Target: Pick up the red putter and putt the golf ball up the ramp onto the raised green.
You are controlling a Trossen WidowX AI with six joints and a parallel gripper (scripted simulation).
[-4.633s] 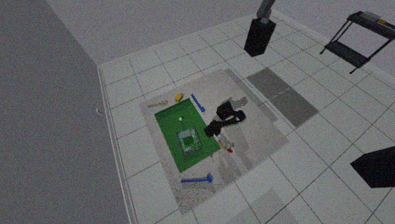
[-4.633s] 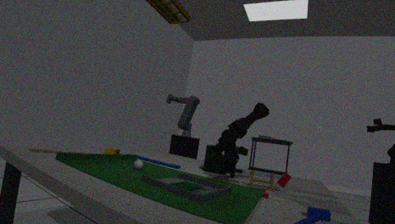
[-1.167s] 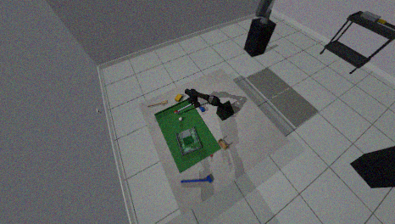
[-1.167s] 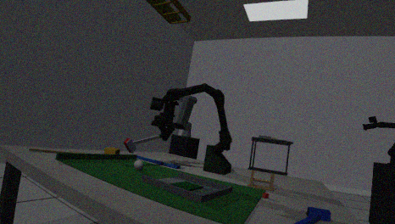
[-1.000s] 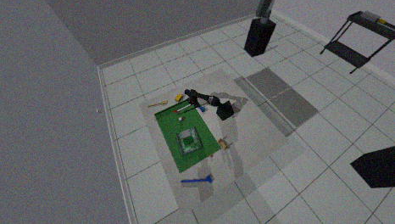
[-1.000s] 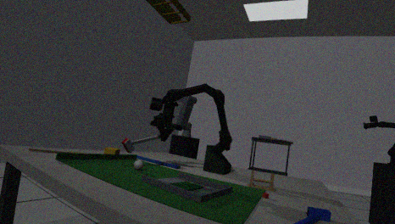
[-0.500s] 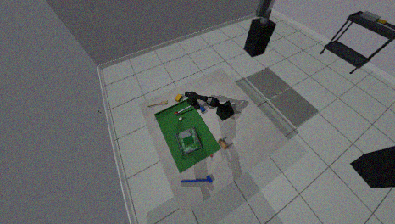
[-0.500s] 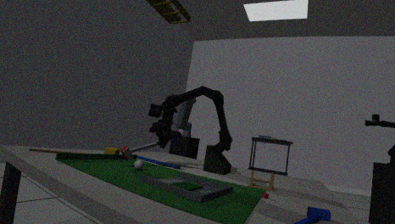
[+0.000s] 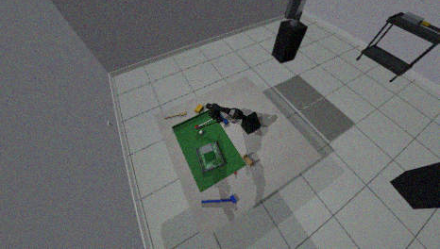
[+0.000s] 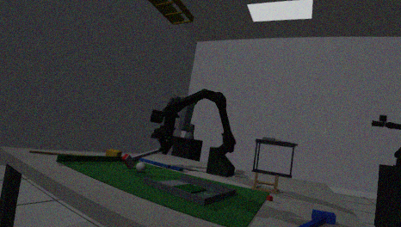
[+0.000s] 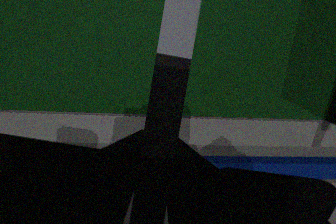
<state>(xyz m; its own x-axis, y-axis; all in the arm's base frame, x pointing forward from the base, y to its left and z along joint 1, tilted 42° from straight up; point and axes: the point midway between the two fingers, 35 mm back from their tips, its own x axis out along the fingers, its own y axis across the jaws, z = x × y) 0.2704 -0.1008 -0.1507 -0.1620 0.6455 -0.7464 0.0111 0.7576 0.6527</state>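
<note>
My gripper tip is 12 cm short of the red putter and 1 cm above it. From my gripper tip the other things lie so: white golf ball 21 cm ahead, 6 cm to the left, 5 cm below; then yellow block 24 cm to the right, 14 cm ahead, 5 cm below; then green mat 21 cm to the left, 21 cm ahead, 7 cm below.
</note>
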